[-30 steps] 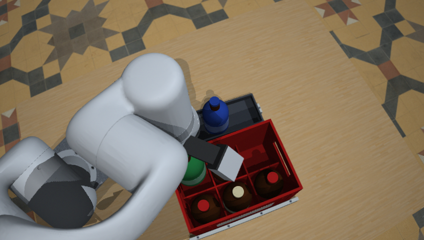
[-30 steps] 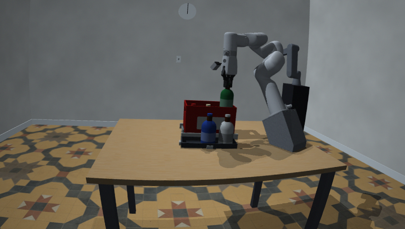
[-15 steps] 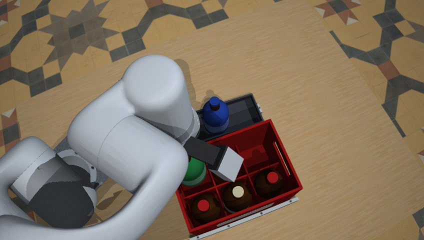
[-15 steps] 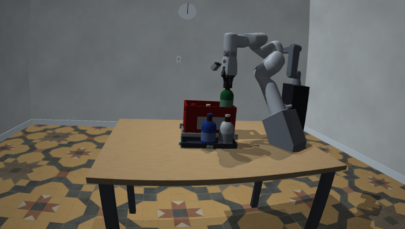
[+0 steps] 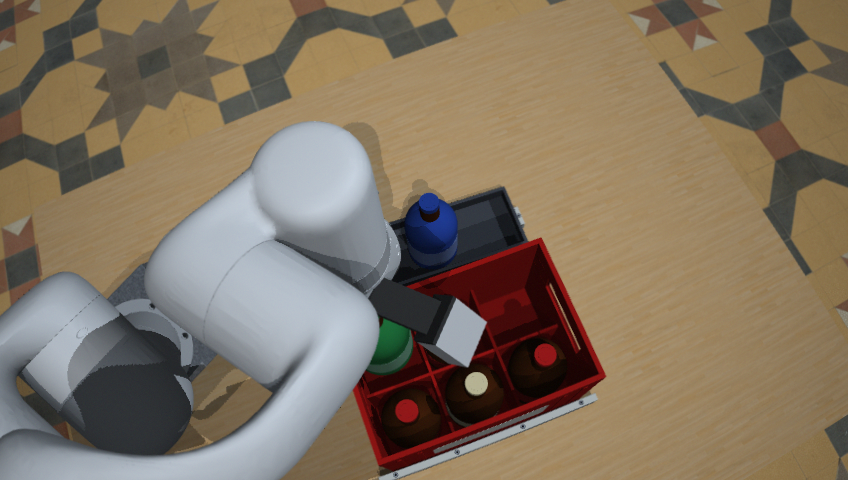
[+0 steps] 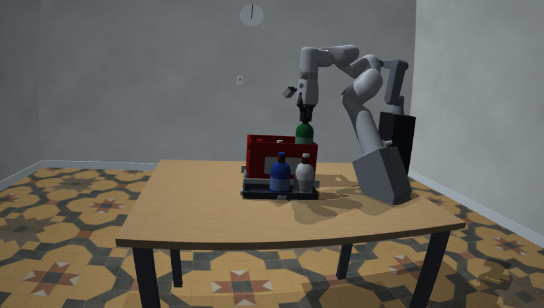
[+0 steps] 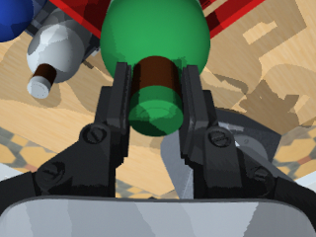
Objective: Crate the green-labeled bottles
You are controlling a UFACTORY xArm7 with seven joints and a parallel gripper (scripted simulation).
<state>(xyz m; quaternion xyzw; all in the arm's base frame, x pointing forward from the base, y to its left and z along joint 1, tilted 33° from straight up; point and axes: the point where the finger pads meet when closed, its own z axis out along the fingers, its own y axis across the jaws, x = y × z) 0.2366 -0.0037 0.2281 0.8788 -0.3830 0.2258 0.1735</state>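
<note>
Right now my hand is 70 mm above the green bottle. Also, from my hand: white bottle (40 mm ahead, 160 mm to the left, 200 mm below); then red crate (80 mm ahead, 50 mm to the right, 200 mm below); then blue bottle (130 mm ahead, 140 mm to the left, 200 mm below).
</note>
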